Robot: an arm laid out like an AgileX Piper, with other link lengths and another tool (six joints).
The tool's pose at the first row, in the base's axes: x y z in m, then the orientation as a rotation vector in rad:
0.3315 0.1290 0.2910 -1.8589 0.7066 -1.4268
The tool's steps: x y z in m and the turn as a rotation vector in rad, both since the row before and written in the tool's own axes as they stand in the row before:
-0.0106 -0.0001 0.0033 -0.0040 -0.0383 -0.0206
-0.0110 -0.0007 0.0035 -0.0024 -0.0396 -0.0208
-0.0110 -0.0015 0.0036 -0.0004 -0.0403 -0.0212
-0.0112 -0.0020 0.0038 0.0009 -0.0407 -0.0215
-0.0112 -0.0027 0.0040 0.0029 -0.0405 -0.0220
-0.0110 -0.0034 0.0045 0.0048 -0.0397 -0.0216
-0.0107 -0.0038 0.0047 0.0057 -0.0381 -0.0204
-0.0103 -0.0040 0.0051 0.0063 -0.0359 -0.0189
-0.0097 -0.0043 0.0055 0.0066 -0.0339 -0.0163
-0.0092 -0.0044 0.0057 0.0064 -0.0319 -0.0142
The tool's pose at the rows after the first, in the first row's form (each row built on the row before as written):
0.3320 0.1377 0.2842 -1.8966 0.6738 -1.3999
0.3322 0.1470 0.2774 -1.9332 0.6386 -1.3713
0.3320 0.1567 0.2710 -1.9681 0.6008 -1.3417
0.3315 0.1668 0.2646 -2.0015 0.5612 -1.3114
0.3306 0.1773 0.2585 -2.0326 0.5195 -1.2811
0.3298 0.1882 0.2527 -2.0606 0.4769 -1.2509
0.3287 0.1991 0.2471 -2.0855 0.4354 -1.2212
0.3277 0.2099 0.2416 -2.1073 0.3958 -1.1926
0.3269 0.2206 0.2364 -2.1260 0.3595 -1.1643
0.3261 0.2311 0.2314 -2.1423 0.3263 -1.1367

